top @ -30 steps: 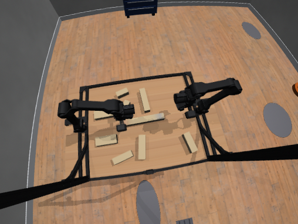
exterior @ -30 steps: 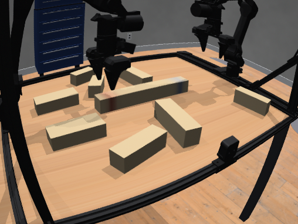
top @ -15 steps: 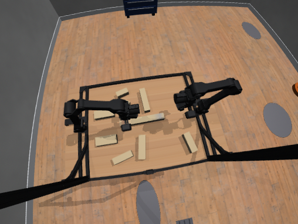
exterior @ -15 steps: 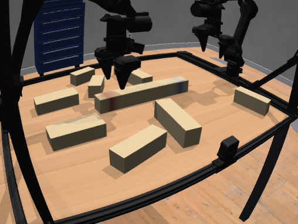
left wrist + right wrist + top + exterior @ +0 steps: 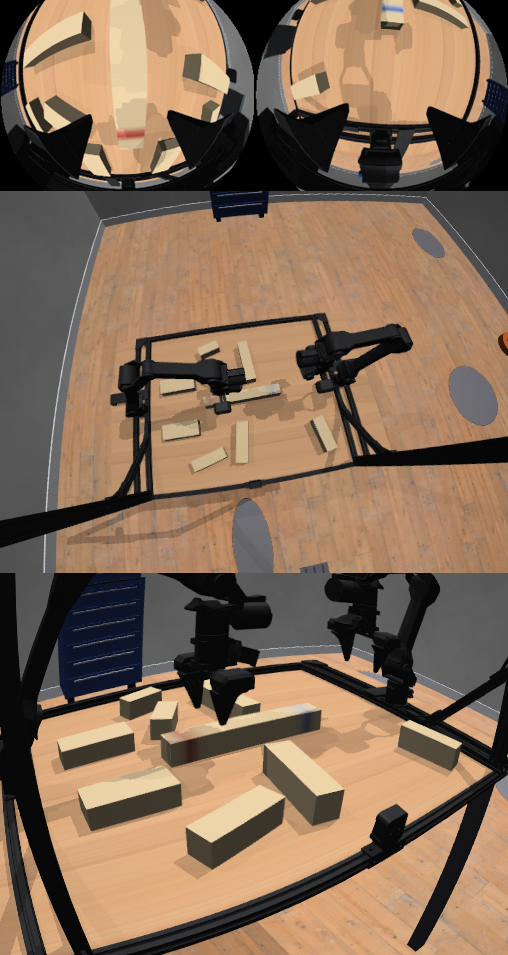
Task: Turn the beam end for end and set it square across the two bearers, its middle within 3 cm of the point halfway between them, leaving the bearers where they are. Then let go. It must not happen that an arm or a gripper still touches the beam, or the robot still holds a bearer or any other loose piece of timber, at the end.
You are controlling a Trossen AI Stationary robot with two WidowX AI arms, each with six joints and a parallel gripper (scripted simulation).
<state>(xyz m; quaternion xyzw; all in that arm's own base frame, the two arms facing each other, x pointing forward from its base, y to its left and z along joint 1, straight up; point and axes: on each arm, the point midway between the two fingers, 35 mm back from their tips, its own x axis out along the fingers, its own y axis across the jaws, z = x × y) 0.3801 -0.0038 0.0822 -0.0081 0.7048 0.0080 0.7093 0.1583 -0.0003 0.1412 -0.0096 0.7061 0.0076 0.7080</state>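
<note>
The beam lies 80 mm to the right of my left hand and 80 mm below it.
</note>
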